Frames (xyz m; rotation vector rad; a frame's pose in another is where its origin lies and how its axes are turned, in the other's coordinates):
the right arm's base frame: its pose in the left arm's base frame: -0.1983 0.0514 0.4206 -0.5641 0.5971 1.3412
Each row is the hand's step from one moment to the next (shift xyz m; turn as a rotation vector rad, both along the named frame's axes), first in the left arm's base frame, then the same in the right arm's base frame.
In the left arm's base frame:
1: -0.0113 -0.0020 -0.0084 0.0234 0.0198 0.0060
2: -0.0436 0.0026 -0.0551 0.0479 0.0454 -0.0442
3: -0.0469 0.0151 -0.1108 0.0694 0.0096 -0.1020
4: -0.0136 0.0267 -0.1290 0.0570 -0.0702 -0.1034
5: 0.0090 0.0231 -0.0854 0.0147 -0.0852 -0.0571
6: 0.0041 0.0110 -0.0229 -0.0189 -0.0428 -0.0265
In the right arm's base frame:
1: 0.0029 0.0112 -0.0083 0.0130 -0.0205 0.0196
2: 0.0341 0.0454 -0.0415 0.0689 -0.0394 0.0024
3: 0.0809 0.0523 -0.0736 0.0857 -0.0638 -0.0625
4: 0.1059 0.0217 -0.0765 0.0279 -0.0628 -0.1189
5: 0.0763 -0.0027 -0.0456 -0.0200 -0.0247 -0.0986
6: 0.0241 -0.0017 -0.0088 -0.0149 0.0135 -0.0499

